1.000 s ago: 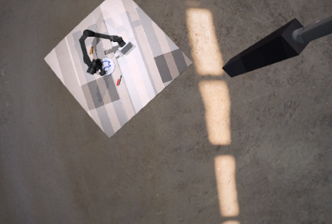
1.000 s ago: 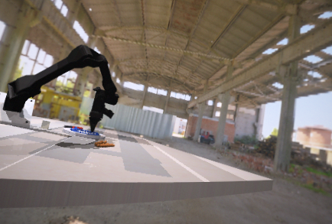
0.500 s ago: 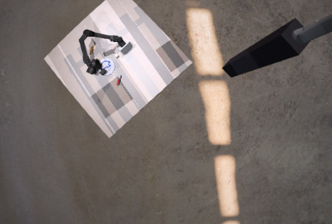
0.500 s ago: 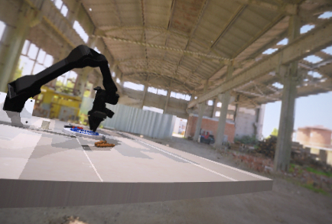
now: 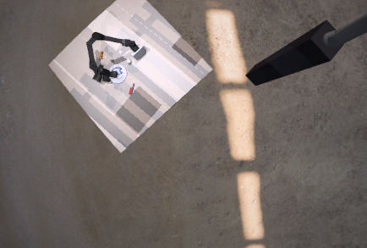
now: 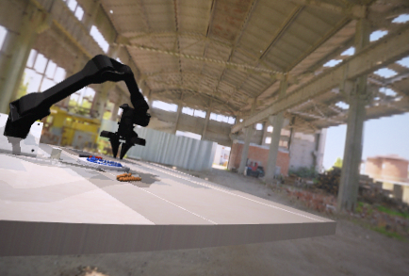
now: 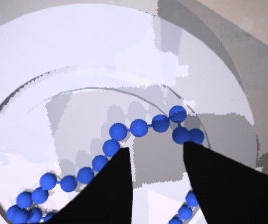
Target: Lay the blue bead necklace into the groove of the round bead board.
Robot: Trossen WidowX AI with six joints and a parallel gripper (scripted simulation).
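Now: gripper tip 40 mm past the round white bead board, 30 mm above it and 10 mm to the right of it. Round my gripper tip: small white block 220 mm behind, 20 mm to the left, 20 mm below; red pen-like object 240 mm to the left, 30 mm below, 30 mm behind.
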